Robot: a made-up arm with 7 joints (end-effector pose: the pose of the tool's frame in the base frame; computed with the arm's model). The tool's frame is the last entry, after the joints.
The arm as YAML. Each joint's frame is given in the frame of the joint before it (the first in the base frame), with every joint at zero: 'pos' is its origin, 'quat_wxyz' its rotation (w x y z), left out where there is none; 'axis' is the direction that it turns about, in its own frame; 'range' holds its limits. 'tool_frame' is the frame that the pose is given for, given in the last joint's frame.
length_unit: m
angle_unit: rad
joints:
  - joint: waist
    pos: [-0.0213, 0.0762, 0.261]
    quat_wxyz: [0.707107, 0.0, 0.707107, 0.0]
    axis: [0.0, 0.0, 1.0]
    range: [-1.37, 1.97]
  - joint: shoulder
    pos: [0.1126, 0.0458, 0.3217]
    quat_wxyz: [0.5, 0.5, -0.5, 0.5]
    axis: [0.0, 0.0, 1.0]
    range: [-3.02, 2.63]
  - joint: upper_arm
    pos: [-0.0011, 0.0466, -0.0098]
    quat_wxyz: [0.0, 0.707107, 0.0, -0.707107]
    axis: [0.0, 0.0, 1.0]
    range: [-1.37, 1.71]
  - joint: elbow
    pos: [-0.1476, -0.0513, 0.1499]
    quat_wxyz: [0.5, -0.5, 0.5, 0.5]
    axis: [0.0, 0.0, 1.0]
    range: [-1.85, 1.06]
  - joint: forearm
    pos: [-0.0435, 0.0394, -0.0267]
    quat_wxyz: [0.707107, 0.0, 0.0, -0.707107]
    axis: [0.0, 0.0, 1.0]
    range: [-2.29, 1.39]
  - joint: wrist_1
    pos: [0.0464, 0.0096, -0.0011]
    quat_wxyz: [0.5, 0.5, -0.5, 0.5]
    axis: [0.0, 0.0, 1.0]
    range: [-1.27, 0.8]
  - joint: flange
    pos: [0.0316, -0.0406, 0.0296]
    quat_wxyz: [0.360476, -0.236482, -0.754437, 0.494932]
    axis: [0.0, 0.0, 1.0]
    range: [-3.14, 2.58]
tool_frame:
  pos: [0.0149, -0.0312, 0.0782]
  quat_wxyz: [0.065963, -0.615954, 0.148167, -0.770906]
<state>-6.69 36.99 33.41 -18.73 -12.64 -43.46 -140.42</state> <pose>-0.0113 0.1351 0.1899 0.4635 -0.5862 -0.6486 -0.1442</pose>
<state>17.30 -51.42 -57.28 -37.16 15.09 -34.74 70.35</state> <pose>0.1848 -0.0837 0.2568 0.1076 -0.8012 0.5750 -0.1265</pose>
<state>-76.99 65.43 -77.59 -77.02 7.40 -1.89 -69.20</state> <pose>0.2649 -0.3305 0.2422 0.0033 0.2058 -0.5800 0.7882</pose>
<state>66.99 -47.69 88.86 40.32 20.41 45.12 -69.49</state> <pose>0.3197 0.0655 0.3345 0.4566 -0.7797 -0.1765 0.3903</pose>
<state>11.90 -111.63 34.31 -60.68 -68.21 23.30 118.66</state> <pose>0.6434 -0.0335 0.2497 0.9623 -0.2441 -0.1192 0.0096</pose>
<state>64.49 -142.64 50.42 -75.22 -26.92 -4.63 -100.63</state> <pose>0.6961 0.2228 0.1717 0.0309 0.8807 -0.0098 0.4725</pose>
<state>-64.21 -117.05 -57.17 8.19 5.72 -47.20 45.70</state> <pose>0.4229 0.0636 0.4176 0.8563 0.0888 -0.4576 -0.2224</pose>
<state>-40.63 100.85 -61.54 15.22 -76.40 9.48 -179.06</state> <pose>0.3427 -0.2370 -0.0157 0.0951 0.2651 -0.9321 -0.2277</pose>
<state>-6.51 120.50 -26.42 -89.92 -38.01 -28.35 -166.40</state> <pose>0.3612 -0.1801 -0.0490 0.3510 0.0563 0.9120 -0.2046</pose>
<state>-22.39 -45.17 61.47 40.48 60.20 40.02 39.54</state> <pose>0.3975 0.1549 0.3283 0.7803 -0.5337 0.3100 0.1007</pose>
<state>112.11 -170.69 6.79 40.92 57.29 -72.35 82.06</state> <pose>0.5256 0.3747 0.3004 0.0650 0.9409 0.2051 0.2615</pose>
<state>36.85 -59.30 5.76 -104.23 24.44 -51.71 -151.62</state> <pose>0.3928 -0.0750 0.3566 0.9421 0.1827 -0.0948 0.2648</pose>
